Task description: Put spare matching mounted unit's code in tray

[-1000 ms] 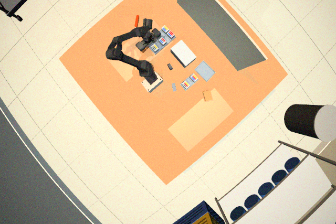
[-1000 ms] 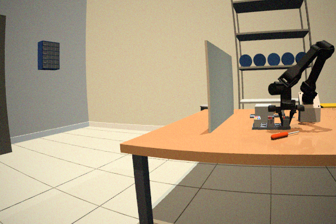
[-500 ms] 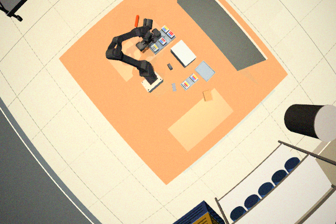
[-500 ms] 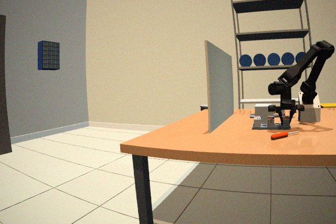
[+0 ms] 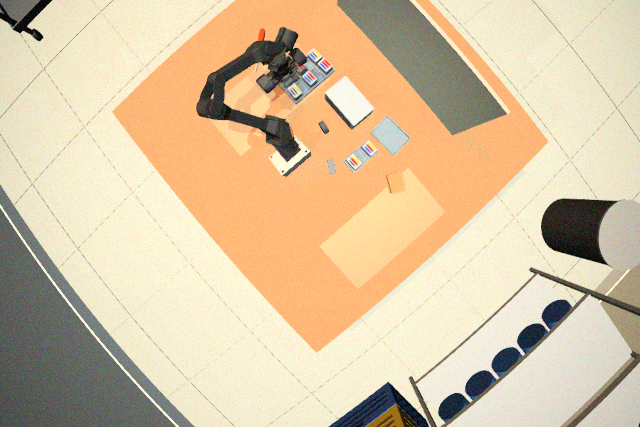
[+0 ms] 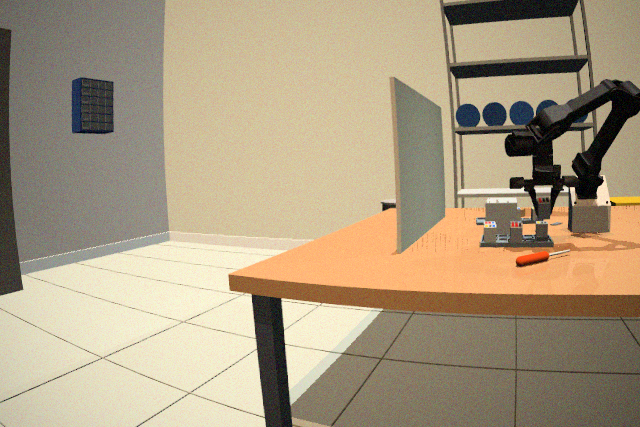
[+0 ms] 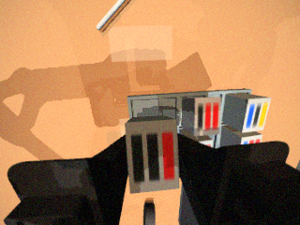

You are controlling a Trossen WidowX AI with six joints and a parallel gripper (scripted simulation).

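Now: gripper tip 170 mm short of the flat grey tray, 420 mm to the left of it and 80 mm above it. From my gripper tip the other things lie so: tall grey panel: 370 mm ahead, 230 mm to the right, 140 mm above; then dark cylinder: 10 mm behind, 230 mm to the right, 60 mm below; then mounted unit: 120 mm ahead, 220 mm to the right, 30 mm below.
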